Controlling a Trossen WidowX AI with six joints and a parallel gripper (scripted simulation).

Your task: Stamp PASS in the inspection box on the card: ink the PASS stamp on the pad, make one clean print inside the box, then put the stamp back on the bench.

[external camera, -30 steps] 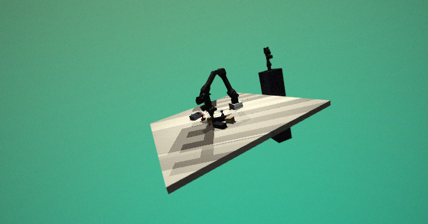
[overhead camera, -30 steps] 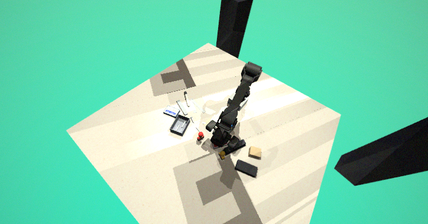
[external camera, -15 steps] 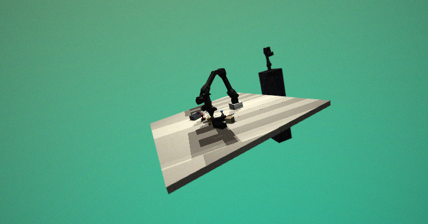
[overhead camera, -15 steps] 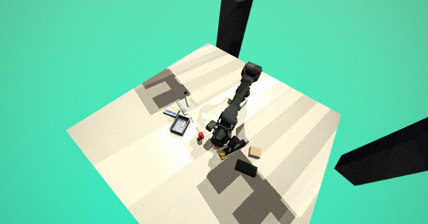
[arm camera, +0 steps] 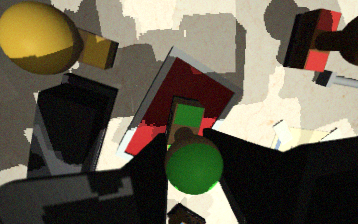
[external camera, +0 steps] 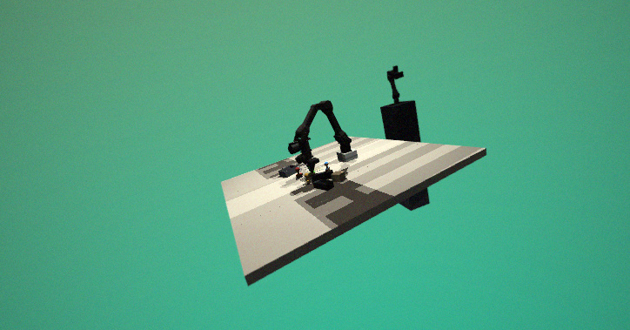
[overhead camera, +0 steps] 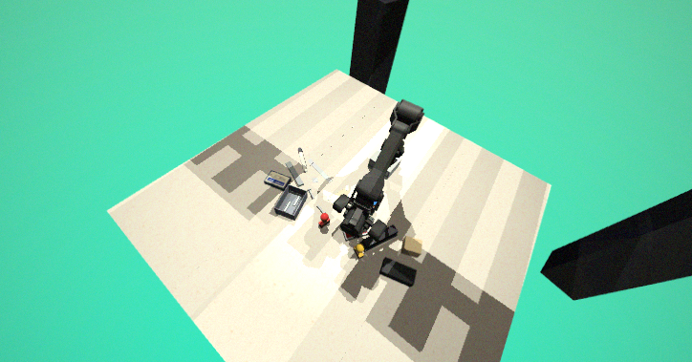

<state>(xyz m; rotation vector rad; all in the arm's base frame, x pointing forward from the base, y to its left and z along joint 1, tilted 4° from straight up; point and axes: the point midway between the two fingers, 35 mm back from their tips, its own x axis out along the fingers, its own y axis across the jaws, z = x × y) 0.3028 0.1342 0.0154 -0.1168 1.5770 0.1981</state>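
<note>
Now: gripper tip right at the green-knobbed stamp. From my gripper tip the other things lie so: red ink pad 30 mm below; yellow-knobbed stamp 50 mm ahead, 70 mm to the left, 20 mm below; dark bar 40 mm behind, 80 mm to the left, 20 mm below.
</note>
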